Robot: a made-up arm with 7 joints.
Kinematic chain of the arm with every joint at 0, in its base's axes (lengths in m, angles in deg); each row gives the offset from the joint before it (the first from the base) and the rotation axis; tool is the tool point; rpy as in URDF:
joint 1: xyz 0 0 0.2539 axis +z
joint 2: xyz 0 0 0 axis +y
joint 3: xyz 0 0 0.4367 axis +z
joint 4: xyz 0.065 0 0 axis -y
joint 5: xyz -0.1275 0 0.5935 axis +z
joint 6: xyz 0 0 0 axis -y
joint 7: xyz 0.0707 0 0 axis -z
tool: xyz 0 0 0 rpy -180 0 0
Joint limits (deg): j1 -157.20..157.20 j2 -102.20..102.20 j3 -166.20..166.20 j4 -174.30..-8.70 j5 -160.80..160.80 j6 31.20..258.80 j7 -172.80..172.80
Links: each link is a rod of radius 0.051 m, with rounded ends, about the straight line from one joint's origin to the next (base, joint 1, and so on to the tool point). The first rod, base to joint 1, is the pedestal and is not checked.
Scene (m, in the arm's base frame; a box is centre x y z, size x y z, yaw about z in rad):
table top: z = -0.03
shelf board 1: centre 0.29 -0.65 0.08 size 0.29 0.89 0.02 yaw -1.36
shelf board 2: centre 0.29 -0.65 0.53 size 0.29 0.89 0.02 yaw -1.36
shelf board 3: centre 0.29 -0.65 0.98 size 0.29 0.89 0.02 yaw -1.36
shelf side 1: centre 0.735 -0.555 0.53 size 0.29 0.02 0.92 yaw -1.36
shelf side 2: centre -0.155 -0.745 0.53 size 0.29 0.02 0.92 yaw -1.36
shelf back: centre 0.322 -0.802 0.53 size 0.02 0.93 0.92 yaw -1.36
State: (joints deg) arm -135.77 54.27 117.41 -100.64 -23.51 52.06 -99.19
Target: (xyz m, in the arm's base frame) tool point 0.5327 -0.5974 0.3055
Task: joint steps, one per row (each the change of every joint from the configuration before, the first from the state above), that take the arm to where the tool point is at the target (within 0.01 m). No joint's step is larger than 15 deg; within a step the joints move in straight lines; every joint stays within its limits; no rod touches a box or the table.
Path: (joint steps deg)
1: 11.89 -13.28 -7.05 -4.80 2.75 -0.06 -8.88
2: 11.89 -13.27 -7.06 -4.80 2.75 -0.06 -8.87
3: 11.89 -13.28 -7.05 -4.80 2.76 -0.06 -8.88
4: 11.89 -13.27 -7.06 -4.79 2.75 -0.06 -8.88
5: -4.43 13.30 -0.98 0.93 -1.76 -2.93 7.09
6: -4.42 13.31 -0.98 0.93 -1.77 -2.93 7.08
7: -4.43 13.30 -0.98 0.93 -1.76 -2.93 7.08
8: -4.42 13.30 -0.99 0.93 -1.76 -2.93 7.08
9: -4.43 13.30 -0.98 0.93 -1.76 -2.93 7.09
10: -4.43 13.31 -0.98 0.93 -1.76 -2.92 7.08
11: 1.59 -4.23 1.71 4.76 -1.09 9.95 -3.50
12: 1.59 -4.23 1.71 4.77 -1.08 9.96 -3.49

